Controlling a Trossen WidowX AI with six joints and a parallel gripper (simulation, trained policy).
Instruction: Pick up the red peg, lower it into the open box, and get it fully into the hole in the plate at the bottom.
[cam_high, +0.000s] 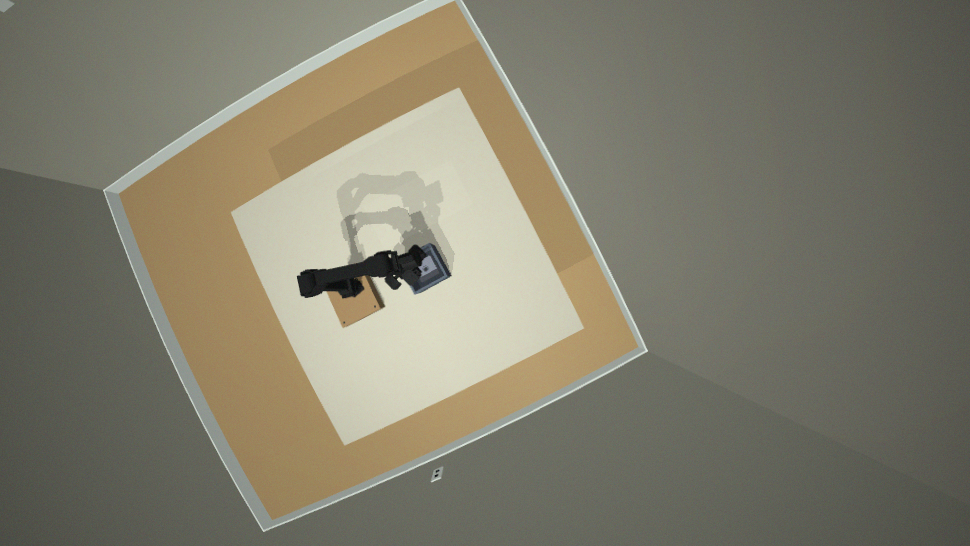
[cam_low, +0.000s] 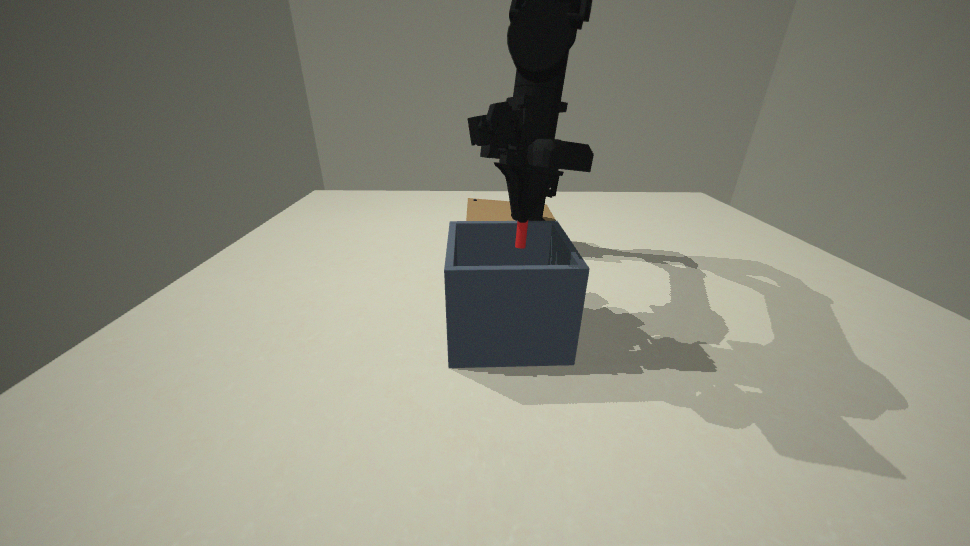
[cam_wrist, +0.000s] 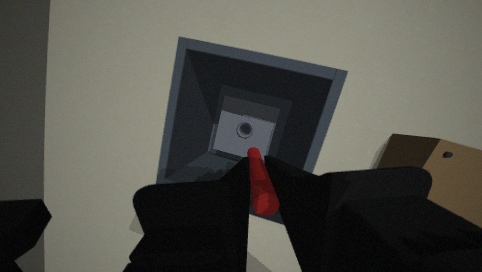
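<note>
The pale plate lies 11 cm below my gripper tip, 2 cm to the right of it and 2 cm ahead of it. From my gripper tip the other things lie so: red peg: 1 cm to the left.
</note>
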